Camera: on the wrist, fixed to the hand. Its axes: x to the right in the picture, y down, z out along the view.
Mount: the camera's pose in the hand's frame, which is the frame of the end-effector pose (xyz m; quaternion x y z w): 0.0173 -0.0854 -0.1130 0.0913 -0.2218 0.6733 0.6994
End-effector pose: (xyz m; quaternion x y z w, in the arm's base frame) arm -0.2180 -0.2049 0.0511 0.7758 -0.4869 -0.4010 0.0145
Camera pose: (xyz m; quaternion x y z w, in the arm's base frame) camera -0.0790 -0.2149 0.0819 0.1271 -0.9027 -0.3983 0.1013
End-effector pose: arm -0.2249 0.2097 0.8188 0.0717 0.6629 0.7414 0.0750
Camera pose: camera -0.2637 0.1128 0.7215 -0.6678 -0.4664 -0.4926 0.3063
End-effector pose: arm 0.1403 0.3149 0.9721 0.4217 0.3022 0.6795 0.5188
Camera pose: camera 0.0767 0.3584 0.8520 -0.6965 0.1256 -0.7034 0.0661
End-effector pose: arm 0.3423 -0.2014 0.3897 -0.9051 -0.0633 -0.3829 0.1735
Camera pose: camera 0.2574 -0.1631 0.4978 -0.7448 0.4917 0.0555 0.4478
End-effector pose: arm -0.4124 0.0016 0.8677 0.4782 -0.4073 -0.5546 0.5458
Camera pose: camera -0.3197 -0.0015 0.7592 -0.0130 -0.7785 -0.0893 0.6211
